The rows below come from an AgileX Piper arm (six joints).
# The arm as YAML. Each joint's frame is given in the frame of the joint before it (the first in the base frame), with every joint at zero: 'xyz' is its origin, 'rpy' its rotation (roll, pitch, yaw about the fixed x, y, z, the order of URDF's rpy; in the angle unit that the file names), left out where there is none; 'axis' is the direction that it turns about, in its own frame. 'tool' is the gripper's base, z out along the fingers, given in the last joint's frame.
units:
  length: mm
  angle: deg
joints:
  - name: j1
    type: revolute
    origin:
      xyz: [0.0, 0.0, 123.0]
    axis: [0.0, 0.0, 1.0]
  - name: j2
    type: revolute
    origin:
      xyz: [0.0, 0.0, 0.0]
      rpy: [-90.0, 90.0, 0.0]
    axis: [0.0, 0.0, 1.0]
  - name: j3
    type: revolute
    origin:
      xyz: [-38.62, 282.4, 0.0]
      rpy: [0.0, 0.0, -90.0]
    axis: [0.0, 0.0, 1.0]
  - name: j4
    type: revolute
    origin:
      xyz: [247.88, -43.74, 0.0]
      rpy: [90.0, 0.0, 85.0]
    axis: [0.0, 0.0, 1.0]
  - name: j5
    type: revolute
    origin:
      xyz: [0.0, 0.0, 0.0]
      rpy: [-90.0, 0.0, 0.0]
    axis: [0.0, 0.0, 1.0]
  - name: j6
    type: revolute
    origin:
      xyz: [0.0, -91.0, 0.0]
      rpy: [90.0, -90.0, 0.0]
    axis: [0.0, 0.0, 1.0]
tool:
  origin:
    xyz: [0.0, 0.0, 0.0]
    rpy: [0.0, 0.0, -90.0]
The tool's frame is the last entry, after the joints.
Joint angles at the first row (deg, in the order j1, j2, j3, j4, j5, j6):
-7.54 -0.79 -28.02 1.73 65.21 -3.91
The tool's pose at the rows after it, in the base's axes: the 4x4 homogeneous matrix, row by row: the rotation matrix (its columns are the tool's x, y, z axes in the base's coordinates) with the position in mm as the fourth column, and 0 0 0 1 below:
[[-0.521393 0.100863 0.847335 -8.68], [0.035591 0.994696 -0.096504 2.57], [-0.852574 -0.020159 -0.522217 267.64], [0 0 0 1]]
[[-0.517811 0.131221 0.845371 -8.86], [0.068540 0.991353 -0.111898 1.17], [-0.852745 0.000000 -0.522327 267.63], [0 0 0 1]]
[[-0.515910 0.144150 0.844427 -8.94], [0.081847 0.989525 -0.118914 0.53], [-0.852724 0.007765 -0.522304 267.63], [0 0 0 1]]
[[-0.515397 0.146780 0.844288 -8.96], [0.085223 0.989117 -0.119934 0.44], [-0.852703 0.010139 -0.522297 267.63], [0 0 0 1]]
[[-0.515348 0.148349 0.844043 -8.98], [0.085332 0.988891 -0.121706 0.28], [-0.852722 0.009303 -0.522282 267.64], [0 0 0 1]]
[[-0.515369 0.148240 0.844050 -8.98], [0.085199 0.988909 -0.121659 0.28], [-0.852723 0.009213 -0.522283 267.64], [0 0 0 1]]
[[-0.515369 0.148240 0.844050 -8.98], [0.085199 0.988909 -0.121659 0.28], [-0.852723 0.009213 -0.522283 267.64], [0 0 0 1]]
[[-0.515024 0.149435 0.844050 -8.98], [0.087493 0.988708 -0.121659 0.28], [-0.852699 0.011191 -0.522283 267.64], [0 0 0 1]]
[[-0.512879 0.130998 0.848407 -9.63], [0.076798 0.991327 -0.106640 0.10], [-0.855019 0.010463 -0.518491 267.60], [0 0 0 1]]
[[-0.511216 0.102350 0.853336 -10.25], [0.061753 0.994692 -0.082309 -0.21], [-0.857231 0.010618 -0.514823 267.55], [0 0 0 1]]
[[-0.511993 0.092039 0.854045 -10.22], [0.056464 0.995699 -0.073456 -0.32], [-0.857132 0.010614 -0.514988 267.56], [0 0 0 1]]
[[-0.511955 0.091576 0.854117 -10.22], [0.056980 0.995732 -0.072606 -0.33], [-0.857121 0.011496 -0.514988 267.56], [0 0 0 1]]
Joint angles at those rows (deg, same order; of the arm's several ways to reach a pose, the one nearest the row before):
-7.54 -0.80 -27.92 0.98 65.21 -2.31
-7.54 -0.80 -27.92 0.00 65.21 0.00
-7.54 -0.79 -27.92 -0.45 65.20 0.96
-7.54 -0.80 -27.92 -0.51 65.21 1.18
-7.54 -0.79 -27.92 -0.62 65.21 1.23
-7.54 -0.79 -27.92 -0.62 65.21 1.23
-7.54 -0.79 -27.92 -0.62 65.21 1.23
-7.54 -0.79 -27.92 -0.62 65.21 1.36
-6.44 -1.05 -27.92 -0.68 65.21 1.36
-4.73 -1.29 -27.92 -0.73 65.21 1.42
-4.14 -1.28 -27.92 -0.73 65.21 1.42
-4.08 -1.28 -27.92 -0.73 65.21 1.48

